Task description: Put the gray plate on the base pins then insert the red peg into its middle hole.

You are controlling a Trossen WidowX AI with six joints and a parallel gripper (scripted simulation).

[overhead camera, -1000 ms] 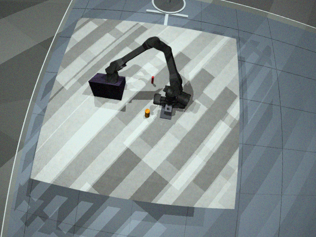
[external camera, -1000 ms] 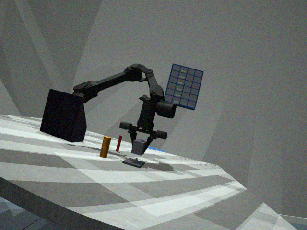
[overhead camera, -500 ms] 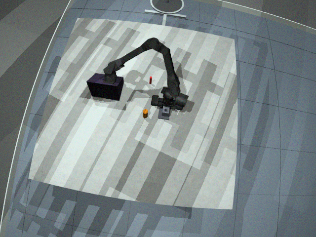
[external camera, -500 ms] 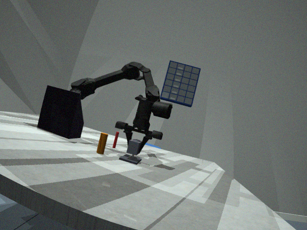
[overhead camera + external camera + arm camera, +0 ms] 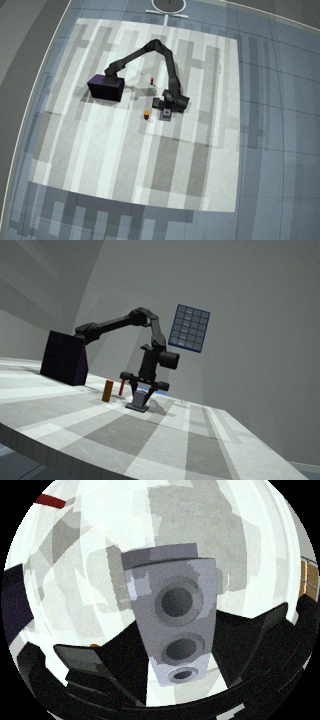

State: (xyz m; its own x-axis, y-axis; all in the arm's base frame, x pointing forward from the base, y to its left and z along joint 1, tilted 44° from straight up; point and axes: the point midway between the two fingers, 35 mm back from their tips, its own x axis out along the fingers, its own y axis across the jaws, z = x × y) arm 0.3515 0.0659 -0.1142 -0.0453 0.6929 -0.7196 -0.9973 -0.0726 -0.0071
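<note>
The base is 1 cm below my gripper tip. Also, from my gripper tip: gray plate: 3 cm above; red peg: 13 cm behind, 17 cm to the left, 2 cm above; orange cylinder: 11 cm behind, 7 cm to the right, 2 cm above.
</note>
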